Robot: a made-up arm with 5 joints. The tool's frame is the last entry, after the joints. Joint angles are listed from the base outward.
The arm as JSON. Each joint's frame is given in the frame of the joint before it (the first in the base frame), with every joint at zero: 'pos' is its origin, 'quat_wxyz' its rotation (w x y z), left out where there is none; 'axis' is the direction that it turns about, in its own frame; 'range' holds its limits. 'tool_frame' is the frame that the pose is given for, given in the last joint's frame.
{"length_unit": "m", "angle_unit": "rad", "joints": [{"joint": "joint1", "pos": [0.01, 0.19, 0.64], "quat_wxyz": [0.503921, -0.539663, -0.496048, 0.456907], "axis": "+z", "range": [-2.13, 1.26]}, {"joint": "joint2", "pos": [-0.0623, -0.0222, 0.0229], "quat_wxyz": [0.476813, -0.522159, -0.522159, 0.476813], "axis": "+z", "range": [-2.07, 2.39]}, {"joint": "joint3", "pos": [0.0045, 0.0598, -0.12], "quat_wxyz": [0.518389, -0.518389, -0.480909, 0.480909], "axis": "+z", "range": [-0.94, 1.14]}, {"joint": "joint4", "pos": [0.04, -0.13, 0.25], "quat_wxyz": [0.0, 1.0, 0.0, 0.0], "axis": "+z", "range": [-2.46, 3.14]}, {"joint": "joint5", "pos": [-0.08, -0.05, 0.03], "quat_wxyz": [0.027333, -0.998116, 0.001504, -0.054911], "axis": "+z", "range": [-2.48, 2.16]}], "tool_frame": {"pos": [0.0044, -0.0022, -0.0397], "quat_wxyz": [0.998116, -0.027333, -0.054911, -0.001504]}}
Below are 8 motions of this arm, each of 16 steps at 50 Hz.
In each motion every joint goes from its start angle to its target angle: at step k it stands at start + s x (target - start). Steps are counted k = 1, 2, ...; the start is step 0. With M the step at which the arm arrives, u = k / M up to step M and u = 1 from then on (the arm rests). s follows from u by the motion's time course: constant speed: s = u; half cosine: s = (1 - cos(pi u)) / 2; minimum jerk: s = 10 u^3 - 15 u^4 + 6 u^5.
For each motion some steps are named. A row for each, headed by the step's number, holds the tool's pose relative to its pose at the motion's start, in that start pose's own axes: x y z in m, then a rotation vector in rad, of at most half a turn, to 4 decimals.
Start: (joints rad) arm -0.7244 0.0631 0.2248 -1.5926 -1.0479
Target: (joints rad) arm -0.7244 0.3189 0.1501 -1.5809 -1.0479
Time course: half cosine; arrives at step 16
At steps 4, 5, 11, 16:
4: -0.0069 0.0057 0.0044 -0.0262 -0.0252 -0.0156
5: -0.0105 0.0088 0.0065 -0.0396 -0.0383 -0.0238
11: -0.0372 0.0321 0.0185 -0.1351 -0.1374 -0.0834
16: -0.0480 0.0419 0.0215 -0.1719 -0.1784 -0.1072

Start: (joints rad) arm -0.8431 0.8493 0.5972 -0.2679 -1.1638
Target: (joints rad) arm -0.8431 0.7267 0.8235 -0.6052 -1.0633
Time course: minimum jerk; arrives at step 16
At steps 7, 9, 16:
7: 0.0263 -0.0009 -0.0051 -0.0004 0.0156 0.2590
9: 0.0430 0.0005 -0.0090 0.0048 0.0264 0.4154
16: 0.0713 0.0062 -0.0170 0.0226 0.0457 0.6738

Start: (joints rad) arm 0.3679 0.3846 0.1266 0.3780 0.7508
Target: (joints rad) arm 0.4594 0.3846 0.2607 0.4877 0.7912
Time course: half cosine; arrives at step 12
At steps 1, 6, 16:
1: 0.0004 0.0002 -0.0001 -0.0011 0.0008 0.0016
6: 0.0131 0.0076 -0.0022 -0.0318 0.0253 0.0469
16: 0.0259 0.0159 -0.0052 -0.0628 0.0518 0.0938

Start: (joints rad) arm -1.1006 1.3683 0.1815 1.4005 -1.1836
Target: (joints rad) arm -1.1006 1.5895 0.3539 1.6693 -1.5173
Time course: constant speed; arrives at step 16
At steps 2, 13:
2: 0.0001 -0.0024 0.0036 0.0134 0.0246 -0.0508
13: 0.0021 -0.0182 0.0238 0.0660 0.1766 -0.3262

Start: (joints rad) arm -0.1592 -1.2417 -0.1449 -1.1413 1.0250
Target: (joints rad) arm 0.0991 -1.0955 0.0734 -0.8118 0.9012
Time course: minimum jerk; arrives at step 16
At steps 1, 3, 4, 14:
1: 0.0001 0.0000 0.0000 -0.0003 0.0002 -0.0011
3: 0.0020 0.0004 0.0001 -0.0065 0.0046 -0.0234
4: 0.0044 0.0007 0.0002 -0.0137 0.0098 -0.0496
14: 0.0435 -0.0006 0.0026 -0.1333 0.0994 -0.4673

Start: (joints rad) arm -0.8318 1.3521 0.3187 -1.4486 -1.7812
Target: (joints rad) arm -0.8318 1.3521 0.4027 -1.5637 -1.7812
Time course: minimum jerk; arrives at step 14
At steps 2, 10, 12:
2: 0.0007 0.0000 0.0000 0.0004 -0.0008 0.0045
10: 0.0242 0.0025 -0.0015 0.0134 -0.0294 0.1672
12: 0.0277 0.0031 -0.0017 0.0152 -0.0336 0.1909

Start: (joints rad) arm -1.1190 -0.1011 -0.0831 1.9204 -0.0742
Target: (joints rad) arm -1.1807 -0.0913 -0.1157 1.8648 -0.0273
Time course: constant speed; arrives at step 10
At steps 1, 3, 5, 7, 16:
1: 0.0012 -0.0002 0.0001 -0.0011 0.0058 0.0081
3: 0.0037 -0.0007 0.0003 -0.0031 0.0173 0.0242
5: 0.0062 -0.0011 0.0005 -0.0049 0.0289 0.0403
7: 0.0087 -0.0016 0.0006 -0.0066 0.0406 0.0563
16: 0.0125 -0.0022 0.0008 -0.0087 0.0582 0.0803

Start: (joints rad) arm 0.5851 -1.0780 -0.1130 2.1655 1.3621
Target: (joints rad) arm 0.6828 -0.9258 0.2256 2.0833 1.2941
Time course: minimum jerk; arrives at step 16
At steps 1, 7, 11, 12, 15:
1: -0.0001 0.0001 0.0001 0.0003 -0.0002 0.0006
7: -0.0117 0.0112 0.0119 0.0457 -0.0386 0.0993
11: -0.0281 0.0229 0.0256 0.0875 -0.0888 0.2149
12: -0.0314 0.0248 0.0280 0.0937 -0.0983 0.2354
15: -0.0358 0.0273 0.0311 0.1013 -0.1110 0.2628

